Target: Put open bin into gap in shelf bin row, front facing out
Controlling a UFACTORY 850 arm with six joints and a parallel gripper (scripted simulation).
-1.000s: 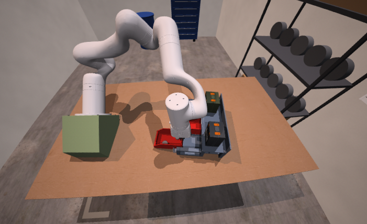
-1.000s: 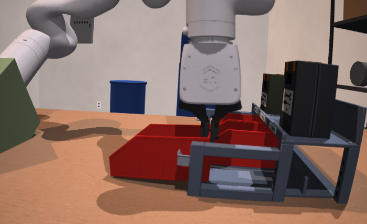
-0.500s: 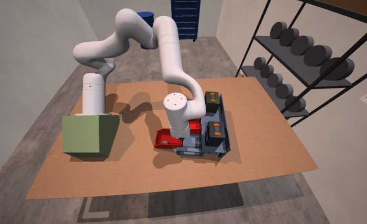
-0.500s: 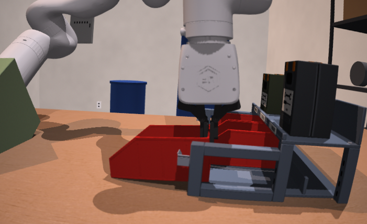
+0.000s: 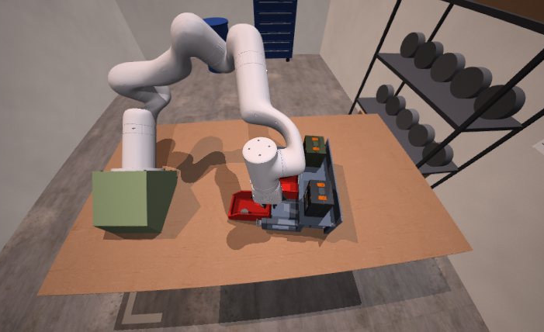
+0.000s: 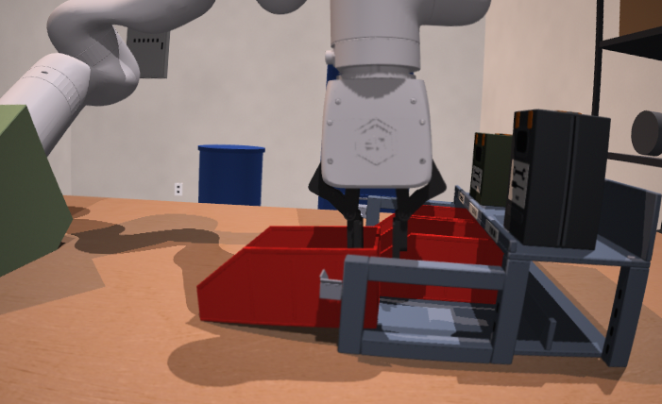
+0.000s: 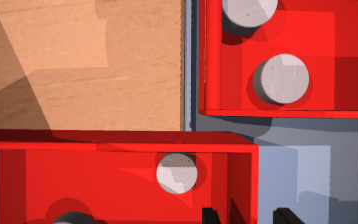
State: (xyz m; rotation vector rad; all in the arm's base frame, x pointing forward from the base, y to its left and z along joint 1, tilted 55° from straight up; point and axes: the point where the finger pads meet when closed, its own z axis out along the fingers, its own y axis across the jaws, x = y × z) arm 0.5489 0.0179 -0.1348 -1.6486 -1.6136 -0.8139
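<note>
Now: the grey disc 10 cm behind my hand, 7 cm below it and 2 cm to the right of it. The rest, counted from my hand: grey shelf 11 cm to the left, 10 cm ahead, 2 cm below.
</note>
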